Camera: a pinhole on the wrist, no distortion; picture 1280 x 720 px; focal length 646.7 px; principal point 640.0 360.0 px. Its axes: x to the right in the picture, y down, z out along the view. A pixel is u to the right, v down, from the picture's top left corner.
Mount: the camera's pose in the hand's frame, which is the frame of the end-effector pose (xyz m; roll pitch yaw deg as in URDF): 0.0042 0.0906 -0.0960 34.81 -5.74 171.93
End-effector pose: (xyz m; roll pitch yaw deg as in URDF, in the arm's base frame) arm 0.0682 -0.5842 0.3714 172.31 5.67 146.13
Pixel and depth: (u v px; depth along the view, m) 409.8 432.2 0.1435
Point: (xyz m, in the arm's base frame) 0.0898 -0.4159 0.3589
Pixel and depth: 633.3 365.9 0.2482
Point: 0.1687 -0.3648 0.2906
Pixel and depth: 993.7 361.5 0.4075
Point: 0.4199 -0.3648 0.1762
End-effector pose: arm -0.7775 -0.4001 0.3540 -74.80 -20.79 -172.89
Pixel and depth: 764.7 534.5 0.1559
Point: -0.8077 -0.4993 0.2351
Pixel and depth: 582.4 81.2 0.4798
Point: -1.0266 -0.7380 -0.0243
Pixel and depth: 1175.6 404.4 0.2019
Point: -0.7042 -0.5386 0.1378
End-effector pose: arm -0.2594 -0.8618 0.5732 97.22 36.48 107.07
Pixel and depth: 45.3 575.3 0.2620
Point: -0.1929 -0.5377 0.4970
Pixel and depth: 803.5 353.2 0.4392
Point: -0.0069 -0.6162 0.8477
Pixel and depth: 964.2 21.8 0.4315
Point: -0.1130 -0.5983 1.0677
